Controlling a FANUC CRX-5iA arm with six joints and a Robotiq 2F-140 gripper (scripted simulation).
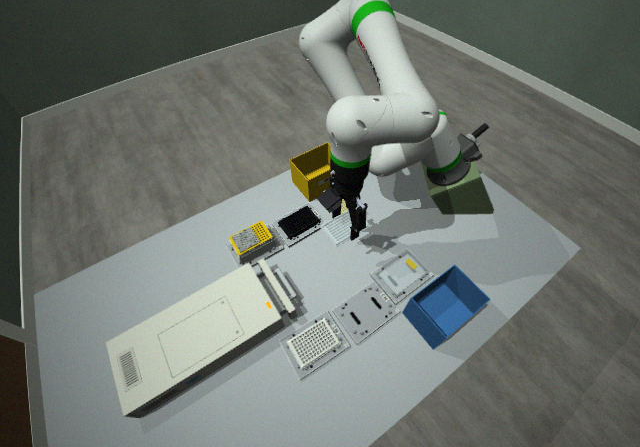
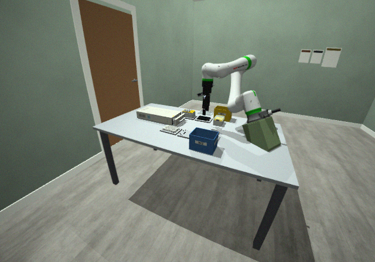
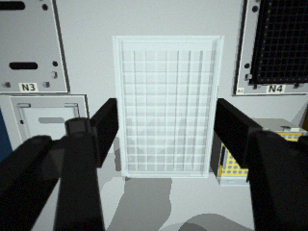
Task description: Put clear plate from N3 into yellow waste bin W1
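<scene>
Now: the yellow waste bin 32 cm to the right of my hand, 13 cm below it and 7 cm behind it. The rest, counted from my hand: slotted nest N3: 22 cm to the left, 16 cm below, 5 cm ahead; clear plate: 2 cm below; black plate: 17 cm to the right, 15 cm below, 9 cm ahead.
</scene>
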